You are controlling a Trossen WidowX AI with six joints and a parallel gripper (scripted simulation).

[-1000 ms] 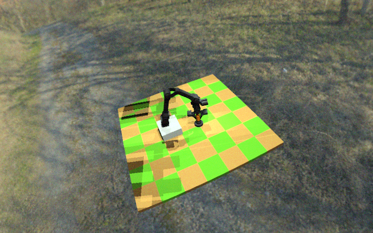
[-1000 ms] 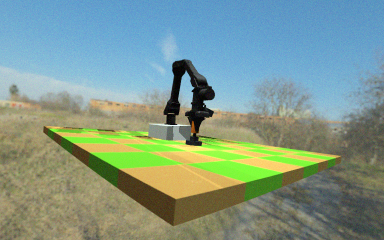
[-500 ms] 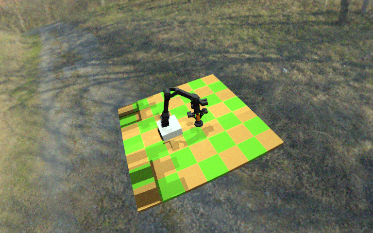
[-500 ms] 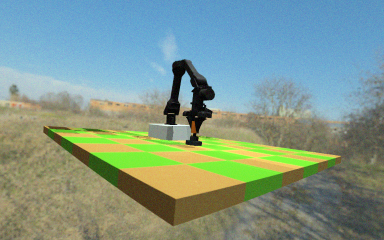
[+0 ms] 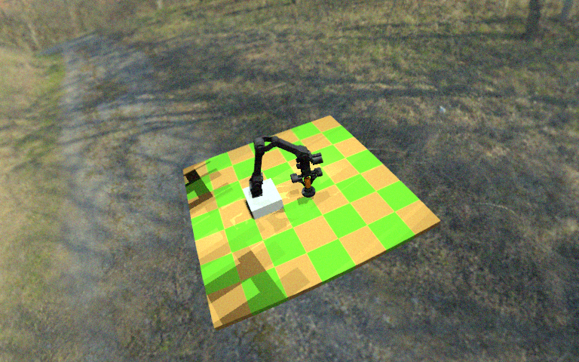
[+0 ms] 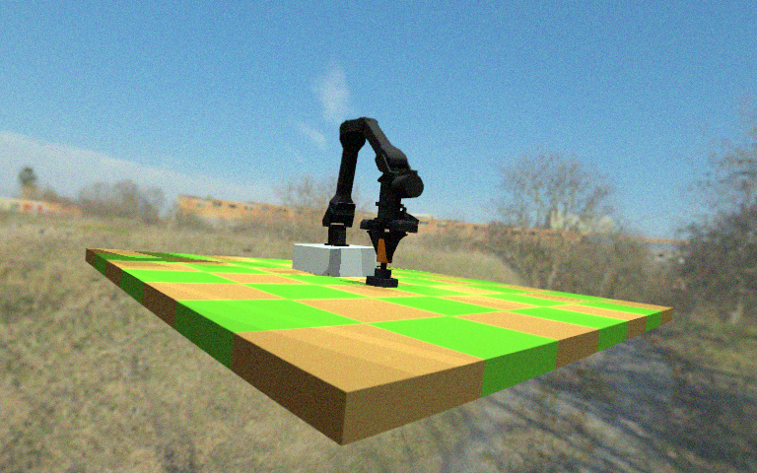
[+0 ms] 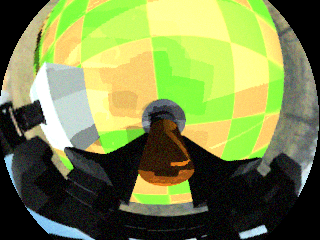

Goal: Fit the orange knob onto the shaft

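Now: gripper tip 2 cm below the orange knob. The rest, counted from my gripper tip: round dark pedestal 4 cm below.
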